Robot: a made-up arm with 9 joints.
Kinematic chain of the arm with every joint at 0, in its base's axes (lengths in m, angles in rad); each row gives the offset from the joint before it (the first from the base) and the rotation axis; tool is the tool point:
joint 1: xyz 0 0 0.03 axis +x
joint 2: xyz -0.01 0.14 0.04 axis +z
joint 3: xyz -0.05 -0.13 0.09 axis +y
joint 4: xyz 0 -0.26 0.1 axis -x
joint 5: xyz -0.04 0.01 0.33 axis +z
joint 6: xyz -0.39 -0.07 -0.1 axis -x
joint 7: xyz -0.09 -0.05 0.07 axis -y
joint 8: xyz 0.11 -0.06 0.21 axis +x
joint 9: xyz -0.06 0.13 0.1 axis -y
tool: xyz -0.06 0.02 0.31
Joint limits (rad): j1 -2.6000..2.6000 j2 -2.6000..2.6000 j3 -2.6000..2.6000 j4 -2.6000..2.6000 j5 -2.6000..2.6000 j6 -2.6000..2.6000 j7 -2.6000..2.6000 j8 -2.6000..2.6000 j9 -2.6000..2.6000
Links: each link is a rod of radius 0.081 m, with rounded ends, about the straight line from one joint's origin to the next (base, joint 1, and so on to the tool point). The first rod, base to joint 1, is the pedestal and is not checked.
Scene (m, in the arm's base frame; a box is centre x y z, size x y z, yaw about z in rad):
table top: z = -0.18
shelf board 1: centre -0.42 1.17 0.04 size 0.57 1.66 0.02 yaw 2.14
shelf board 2: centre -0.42 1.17 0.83 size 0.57 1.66 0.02 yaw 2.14
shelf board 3: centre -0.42 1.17 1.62 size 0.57 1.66 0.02 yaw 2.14
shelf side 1: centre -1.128 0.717 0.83 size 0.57 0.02 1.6 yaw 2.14
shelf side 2: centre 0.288 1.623 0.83 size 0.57 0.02 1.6 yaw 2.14
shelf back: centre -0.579 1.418 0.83 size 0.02 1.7 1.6 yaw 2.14
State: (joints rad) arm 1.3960 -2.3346 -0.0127 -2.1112 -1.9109 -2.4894 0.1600 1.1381 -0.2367
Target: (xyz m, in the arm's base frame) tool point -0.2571 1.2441 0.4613
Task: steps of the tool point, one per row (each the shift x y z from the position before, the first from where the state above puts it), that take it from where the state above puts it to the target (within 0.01 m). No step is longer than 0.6 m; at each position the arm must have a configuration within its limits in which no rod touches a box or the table.
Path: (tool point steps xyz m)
1: 0.1664 0.3134 0.4031
2: 0.0816 0.5271 0.1560
3: -0.0047 0.5225 -0.1740
4: -0.0646 0.3045 -0.4212
5: -0.0991 0.2415 0.0067
6: -0.1791 0.1933 -0.0069

